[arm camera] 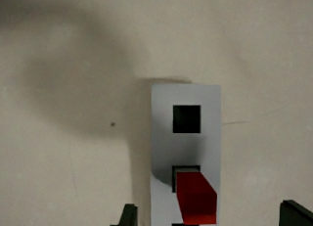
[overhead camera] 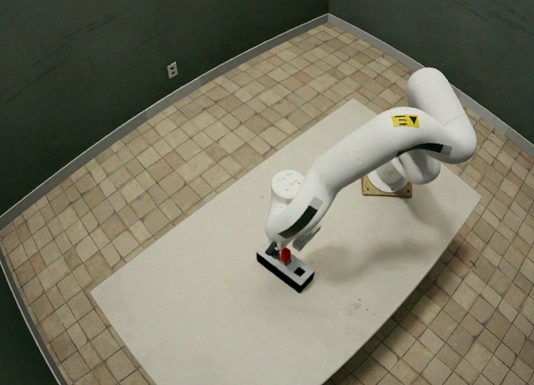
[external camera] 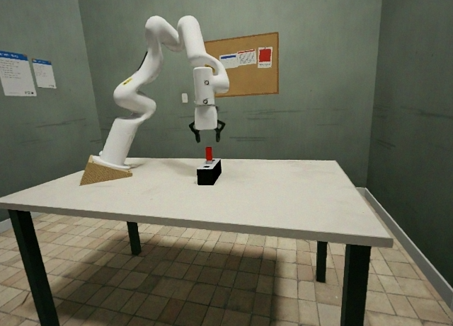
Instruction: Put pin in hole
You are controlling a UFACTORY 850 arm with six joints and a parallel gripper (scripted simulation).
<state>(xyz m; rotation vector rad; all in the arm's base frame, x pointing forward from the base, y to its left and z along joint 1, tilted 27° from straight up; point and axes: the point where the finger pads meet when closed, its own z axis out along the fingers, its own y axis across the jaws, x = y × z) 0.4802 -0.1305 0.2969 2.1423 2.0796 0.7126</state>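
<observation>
Right now my hand is 60 mm above the pin. Also, from my hand: black block (150 mm below).
</observation>
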